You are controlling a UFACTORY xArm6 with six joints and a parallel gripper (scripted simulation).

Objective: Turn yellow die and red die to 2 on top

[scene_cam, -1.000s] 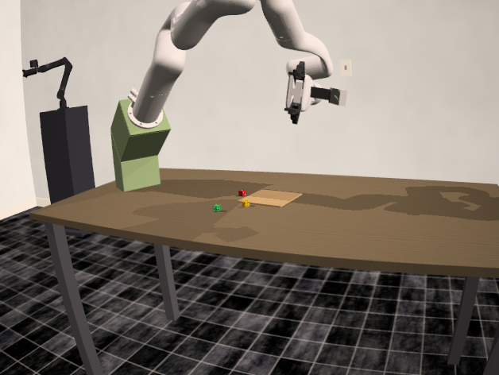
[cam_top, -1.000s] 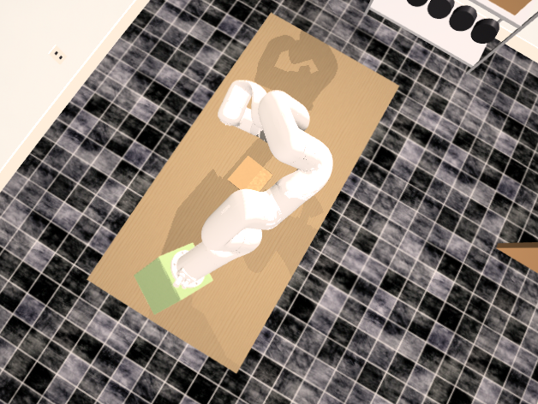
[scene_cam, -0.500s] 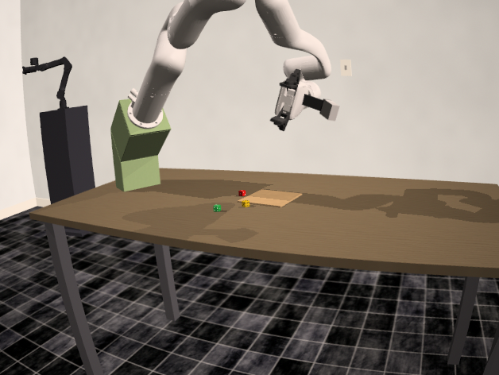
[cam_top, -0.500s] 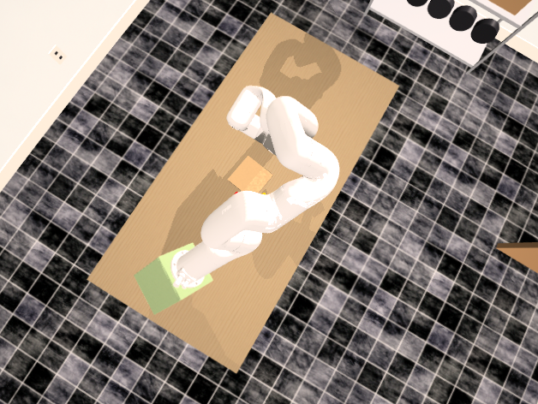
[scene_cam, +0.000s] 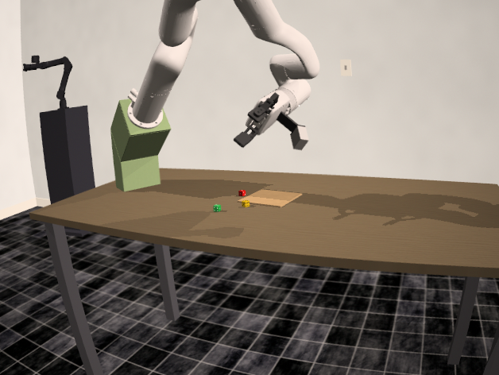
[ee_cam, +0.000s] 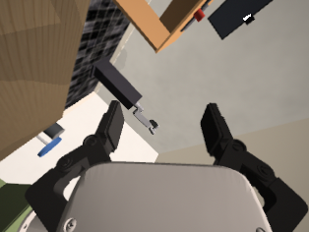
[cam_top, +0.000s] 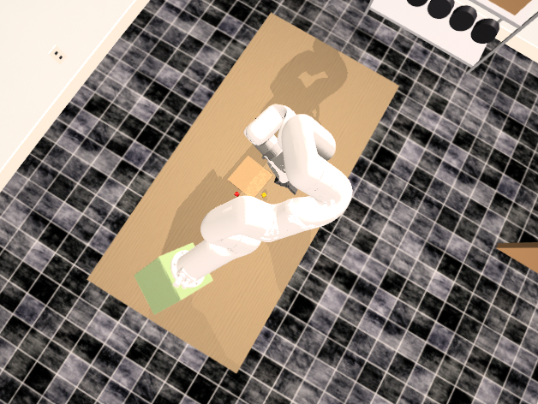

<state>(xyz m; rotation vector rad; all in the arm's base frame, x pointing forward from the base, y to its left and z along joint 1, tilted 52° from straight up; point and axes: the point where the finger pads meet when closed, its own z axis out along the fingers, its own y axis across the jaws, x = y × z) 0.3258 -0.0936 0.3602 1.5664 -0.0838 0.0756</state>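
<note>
The green die lies 12 cm behind my hand, 8 cm to the left of it and 22 cm below it. The rest, counted from my hand: red die 9 cm behind, 24 cm to the left, 22 cm below; then tan mat 21 cm to the left, 23 cm below; then yellow die 5 cm behind, 13 cm to the left, 22 cm below.
</note>
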